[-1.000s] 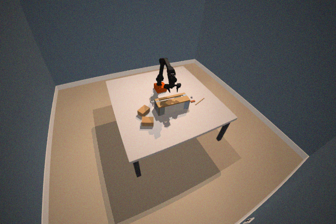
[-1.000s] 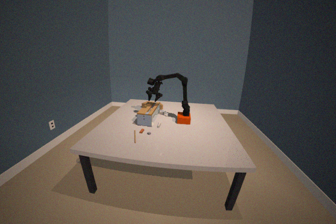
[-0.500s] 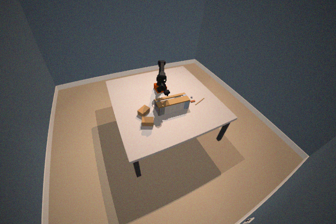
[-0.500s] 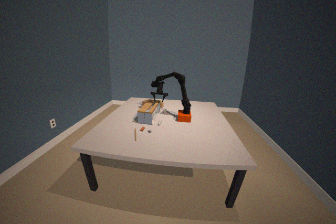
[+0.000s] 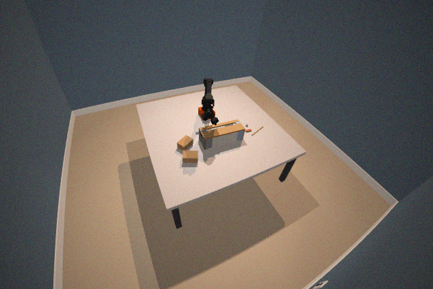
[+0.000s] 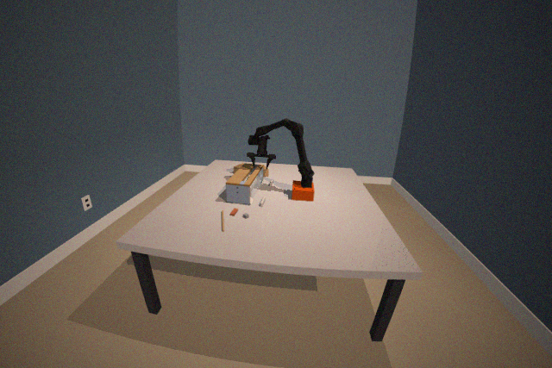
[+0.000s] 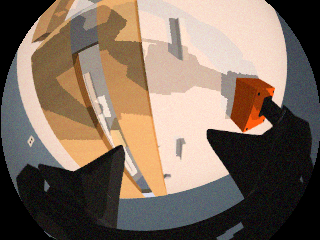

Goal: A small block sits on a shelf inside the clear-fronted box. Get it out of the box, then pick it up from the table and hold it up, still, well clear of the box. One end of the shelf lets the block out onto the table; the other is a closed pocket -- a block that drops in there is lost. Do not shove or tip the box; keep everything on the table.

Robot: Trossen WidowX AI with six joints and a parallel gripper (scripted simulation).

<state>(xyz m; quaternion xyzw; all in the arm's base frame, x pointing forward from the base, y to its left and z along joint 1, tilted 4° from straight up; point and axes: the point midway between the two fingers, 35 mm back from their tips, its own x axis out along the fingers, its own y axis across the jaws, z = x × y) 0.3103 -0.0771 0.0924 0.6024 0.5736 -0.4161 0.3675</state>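
The small tan block lies 60 mm below my gripper tip, 60 mm ahead of it and 20 mm to the left of it. Round my gripper tip: clear-fronted box 80 mm below, 50 mm to the left, 50 mm ahead; then thin wooden stick 430 mm to the left, 140 mm below, 130 mm ahead; then small grey piece 370 mm to the left, 140 mm below, 20 mm ahead.
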